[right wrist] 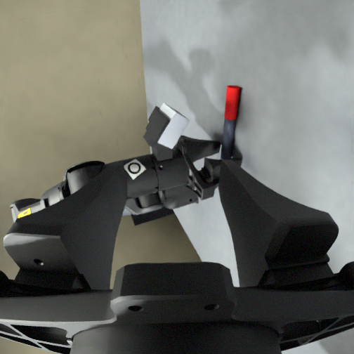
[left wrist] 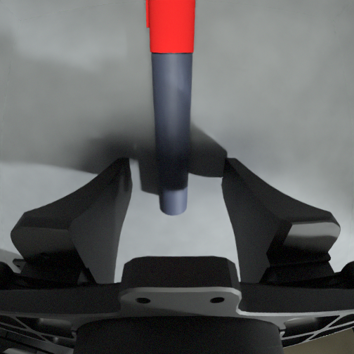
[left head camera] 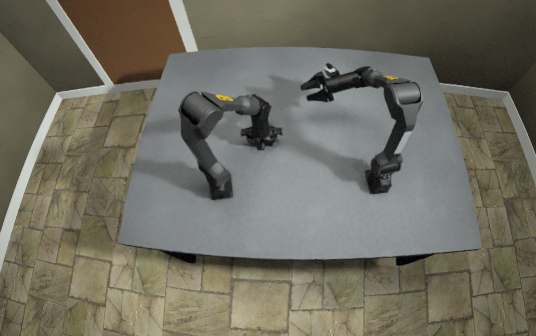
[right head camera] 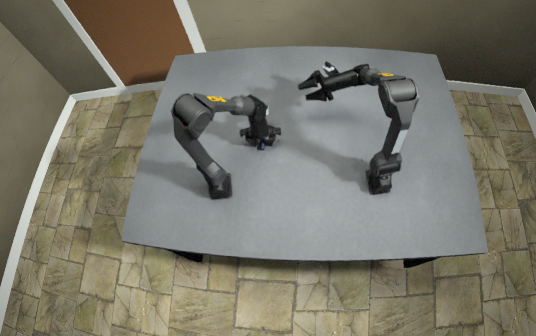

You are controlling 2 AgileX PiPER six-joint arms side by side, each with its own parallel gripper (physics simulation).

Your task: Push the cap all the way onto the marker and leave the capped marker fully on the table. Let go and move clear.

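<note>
The blue-grey marker (left head camera: pixel 262 146) (right head camera: pixel 261 145) (left wrist: pixel 172 110) (right wrist: pixel 228 137) has the red cap (left wrist: pixel 172 27) (right wrist: pixel 232 102) on one end, in line with it. The marker appears to lie on the table; no gap shows at the cap's edge, but how deep the cap sits is hidden. My left gripper (left head camera: pixel 262 135) (right head camera: pixel 260 134) (left wrist: pixel 176 171) points down and is open, its fingers standing apart on either side of the marker's uncapped end part. My right gripper (left head camera: pixel 305 93) (right head camera: pixel 303 92) is open and empty, up and to the right of the left gripper in the head views.
The grey table (left head camera: pixel 300 215) (right head camera: pixel 300 215) carries both arms. The left arm reaches over its left part, close around the marker. The right arm arches over the upper right. The table's far edge lies beyond the grippers, with a wall behind.
</note>
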